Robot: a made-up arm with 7 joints. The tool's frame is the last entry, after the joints.
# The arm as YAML. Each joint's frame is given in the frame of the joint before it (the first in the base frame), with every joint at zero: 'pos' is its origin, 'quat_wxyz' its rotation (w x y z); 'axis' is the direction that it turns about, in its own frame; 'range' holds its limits. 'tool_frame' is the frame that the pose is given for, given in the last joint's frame.
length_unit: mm
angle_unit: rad
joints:
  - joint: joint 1
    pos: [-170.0, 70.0, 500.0]
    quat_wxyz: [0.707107, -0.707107, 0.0, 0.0]
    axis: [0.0, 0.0, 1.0]
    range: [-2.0, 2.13]
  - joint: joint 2
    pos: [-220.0, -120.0, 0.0]
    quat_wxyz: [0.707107, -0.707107, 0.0, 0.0]
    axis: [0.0, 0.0, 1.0]
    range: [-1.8, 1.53]
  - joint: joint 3
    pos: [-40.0, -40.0, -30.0]
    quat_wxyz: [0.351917, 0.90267, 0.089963, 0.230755]
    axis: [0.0, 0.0, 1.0]
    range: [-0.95, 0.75]
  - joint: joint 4
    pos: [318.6, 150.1, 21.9]
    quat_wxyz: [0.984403, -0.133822, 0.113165, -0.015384]
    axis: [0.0, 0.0, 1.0]
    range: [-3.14, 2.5]
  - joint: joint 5
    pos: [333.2, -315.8, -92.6]
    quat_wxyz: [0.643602, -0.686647, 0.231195, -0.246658]
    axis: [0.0, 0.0, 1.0]
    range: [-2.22, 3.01]
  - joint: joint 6
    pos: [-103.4, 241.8, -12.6]
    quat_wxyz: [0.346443, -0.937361, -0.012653, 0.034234]
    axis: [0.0, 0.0, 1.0]
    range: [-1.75, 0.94]
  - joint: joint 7
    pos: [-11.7, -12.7, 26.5]
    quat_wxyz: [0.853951, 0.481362, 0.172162, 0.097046]
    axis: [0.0, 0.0, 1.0]
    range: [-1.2, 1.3]
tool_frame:
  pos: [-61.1, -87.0, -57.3]
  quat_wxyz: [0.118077, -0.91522, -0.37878, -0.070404]
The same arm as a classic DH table. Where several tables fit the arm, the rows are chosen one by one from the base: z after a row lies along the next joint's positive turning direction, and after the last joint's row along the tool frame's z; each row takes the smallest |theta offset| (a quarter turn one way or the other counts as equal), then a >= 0, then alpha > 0; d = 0 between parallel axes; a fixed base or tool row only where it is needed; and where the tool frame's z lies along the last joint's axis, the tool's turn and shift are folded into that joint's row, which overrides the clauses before.
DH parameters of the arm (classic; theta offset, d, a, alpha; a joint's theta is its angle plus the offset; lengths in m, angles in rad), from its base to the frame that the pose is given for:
base (fixed): 0.0000 0.5000 -0.1700 -1.5708
joint 1: 0.0000 0.0700 -0.2200 -1.5708
joint 2: 0.6797 -0.1450 -0.0563 2.2729
joint 3: -0.2365 -0.8477 0.1413 -0.3523
joint 4: -0.0044 0.8406 0.4580 -1.6207
joint 5: 0.0707 0.2486 -0.0758 -2.4305
joint 6: 0.5415 0.4090 -0.0161 1.0732
joint 7: -0.3755 -0.3856 -0.0479 -2.8658
tool (fixed): -0.9301 -0.3486 0.0000 0.0000
Joint limits (rad, base to tool): -2.0000..2.1300 -1.8000..1.5300 -0.9500..0.7500 -3.1400..2.5000 -2.2200..3.0100 -1.7500..0.9400 -1.2000..1.3000

